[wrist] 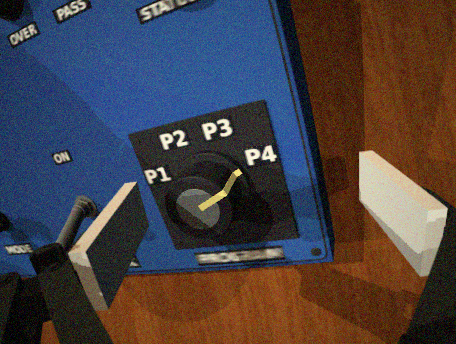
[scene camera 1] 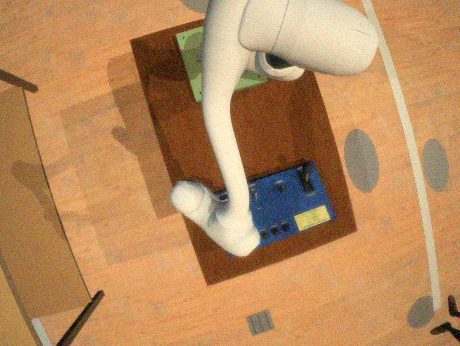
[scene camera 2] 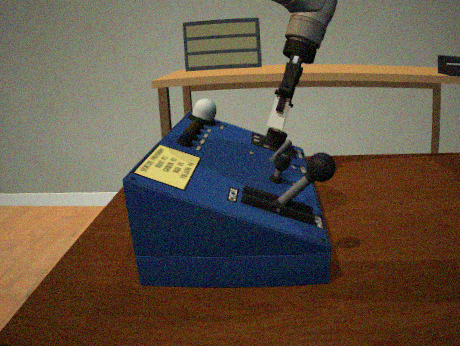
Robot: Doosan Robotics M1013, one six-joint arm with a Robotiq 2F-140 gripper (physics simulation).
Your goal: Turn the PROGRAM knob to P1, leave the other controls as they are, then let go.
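Places are measured from the arm's base along level axes (x ahead, y left, z up), in metres.
Where they show: gripper, fingertip midpoint: (wrist: 249, 191) (scene camera 2: 275, 129).
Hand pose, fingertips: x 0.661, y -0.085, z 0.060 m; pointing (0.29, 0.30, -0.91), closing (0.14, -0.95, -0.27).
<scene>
Things, the pixels of their top centre, and the offset from my fingertips. "spot": a spot on its surface instead. Level surfaces: height alone.
- brown table at its surface level: dz -0.114 m
- yellow pointer line at a spot on its surface: (wrist: 216, 199) spot: dx -0.005, dy +0.018, dz +0.006 m
- P4 label at a spot on its surface: (wrist: 260, 156) spot: dx +0.020, dy -0.002, dz -0.020 m
- P1 label at a spot on its surface: (wrist: 157, 175) spot: dx +0.005, dy +0.074, dz -0.019 m
- grey toggle at its top centre: (wrist: 50, 236) (scene camera 2: 281, 139) dx -0.040, dy +0.148, dz +0.013 m
- ball-topped lever at its top centre: (scene camera 2: 321, 152) dx -0.134, dy +0.374, dz +0.051 m
- white dome at a spot on its surface: (scene camera 2: 204, 109) spot: dx +0.135, dy +0.076, dz +0.061 m
- yellow label at a spot on its surface: (scene camera 2: 167, 167) (scene camera 1: 315, 216) spot: dx +0.081, dy +0.398, dz +0.032 m
The blue control panel (scene camera 1: 275, 210) (scene camera 2: 225, 240) (wrist: 200, 75) sits on the brown table (scene camera 1: 280, 125) (scene camera 2: 395, 250). Its black round PROGRAM knob (scene camera 2: 275, 137) (wrist: 197, 210) has a yellow pointer line (wrist: 216, 199) directed toward the P4 label (wrist: 260, 156). The P1 label (wrist: 157, 175) is on the knob's left in the wrist view. My gripper (scene camera 2: 276, 128) (wrist: 249, 191) is open and empty, its pale pads on either side of the knob, the left pad much nearer to it. No contact shows. In scene camera 1 the arm hides the knob and the fingers.
A grey toggle (wrist: 75, 220) stands close by the left pad. A ball-topped lever (scene camera 2: 320, 167), a white dome (scene camera 2: 204, 109) and a yellow label (scene camera 1: 312, 218) (scene camera 2: 167, 167) are on the panel. A green board (scene camera 1: 196, 77) lies at the table's other end. A wooden bench (scene camera 2: 350, 75) stands behind.
</scene>
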